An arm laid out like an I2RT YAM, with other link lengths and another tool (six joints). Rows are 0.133 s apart.
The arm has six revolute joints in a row. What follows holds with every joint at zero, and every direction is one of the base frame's. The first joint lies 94.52 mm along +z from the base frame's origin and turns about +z. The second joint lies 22.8 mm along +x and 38.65 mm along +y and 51.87 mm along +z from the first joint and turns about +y. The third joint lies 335.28 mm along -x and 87.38 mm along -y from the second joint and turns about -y. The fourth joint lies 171.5 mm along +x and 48.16 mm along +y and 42 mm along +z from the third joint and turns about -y. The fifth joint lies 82.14 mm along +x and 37.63 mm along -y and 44.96 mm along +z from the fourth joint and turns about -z. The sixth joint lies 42.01 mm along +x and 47.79 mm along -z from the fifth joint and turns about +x. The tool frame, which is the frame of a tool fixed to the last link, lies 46 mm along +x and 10 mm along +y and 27 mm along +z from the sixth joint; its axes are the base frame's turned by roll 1.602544, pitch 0.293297 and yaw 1.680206 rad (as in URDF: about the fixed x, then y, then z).
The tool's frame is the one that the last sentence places.
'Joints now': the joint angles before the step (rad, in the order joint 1, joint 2, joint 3, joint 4, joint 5, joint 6). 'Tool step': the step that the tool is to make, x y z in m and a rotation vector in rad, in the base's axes. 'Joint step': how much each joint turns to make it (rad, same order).
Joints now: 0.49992, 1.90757, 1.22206, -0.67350, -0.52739, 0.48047
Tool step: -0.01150, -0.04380, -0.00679, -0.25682, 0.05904, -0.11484
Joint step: -0.04579, -0.02784, 0.00116, -0.18121, 0.20829, 0.04537
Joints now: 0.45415, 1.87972, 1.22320, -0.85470, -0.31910, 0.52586
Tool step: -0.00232, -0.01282, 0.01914, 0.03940, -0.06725, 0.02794
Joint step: -0.04349, -0.06218, 0.00037, -0.00877, -0.01374, -0.07439
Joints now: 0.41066, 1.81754, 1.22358, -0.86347, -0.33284, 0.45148
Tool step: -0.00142, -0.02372, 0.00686, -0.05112, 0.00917, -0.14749
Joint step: -0.04501, -0.03663, -0.00003, -0.03393, 0.05532, 0.10148
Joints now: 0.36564, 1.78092, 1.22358, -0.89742, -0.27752, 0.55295
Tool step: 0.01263, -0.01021, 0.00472, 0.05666, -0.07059, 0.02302
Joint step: -0.06369, -0.00077, -0.00080, 0.06030, -0.04273, -0.08505
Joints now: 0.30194, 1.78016, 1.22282, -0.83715, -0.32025, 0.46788
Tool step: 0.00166, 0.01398, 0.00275, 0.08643, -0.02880, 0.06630
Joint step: 0.01564, 0.00151, -0.01143, 0.05339, -0.08201, -0.03776
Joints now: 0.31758, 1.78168, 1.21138, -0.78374, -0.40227, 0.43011
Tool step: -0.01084, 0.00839, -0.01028, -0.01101, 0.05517, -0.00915
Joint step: 0.04159, 0.00114, -0.04425, 0.01143, 0.00230, 0.05571
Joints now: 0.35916, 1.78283, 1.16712, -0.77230, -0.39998, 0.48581
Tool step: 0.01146, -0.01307, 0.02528, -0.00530, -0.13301, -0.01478
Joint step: -0.04388, -0.04731, 0.04921, 0.01144, 0.04081, -0.04274
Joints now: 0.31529, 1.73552, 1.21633, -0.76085, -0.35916, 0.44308
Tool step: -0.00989, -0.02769, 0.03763, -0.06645, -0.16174, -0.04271
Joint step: -0.05379, -0.12169, 0.02556, -0.02632, 0.09918, -0.05035
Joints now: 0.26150, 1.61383, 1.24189, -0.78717, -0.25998, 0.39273
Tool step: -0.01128, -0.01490, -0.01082, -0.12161, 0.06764, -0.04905
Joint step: -0.00687, -0.00266, -0.00878, -0.08963, 0.10872, 0.00381
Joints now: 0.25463, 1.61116, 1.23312, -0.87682, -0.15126, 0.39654
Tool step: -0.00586, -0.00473, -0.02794, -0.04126, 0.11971, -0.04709
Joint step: 0.00001, 0.04655, -0.05952, -0.01410, 0.02137, 0.04349
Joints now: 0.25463, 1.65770, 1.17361, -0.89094, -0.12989, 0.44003
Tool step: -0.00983, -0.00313, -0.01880, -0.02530, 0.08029, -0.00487
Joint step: 0.00000, 0.02213, -0.05877, -0.00264, 0.00496, 0.00419
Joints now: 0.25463, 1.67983, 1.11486, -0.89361, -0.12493, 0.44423
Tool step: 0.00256, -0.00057, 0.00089, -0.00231, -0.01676, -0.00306
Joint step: -0.00230, -0.00077, 0.00039, 0.01448, 0.00648, -0.00001
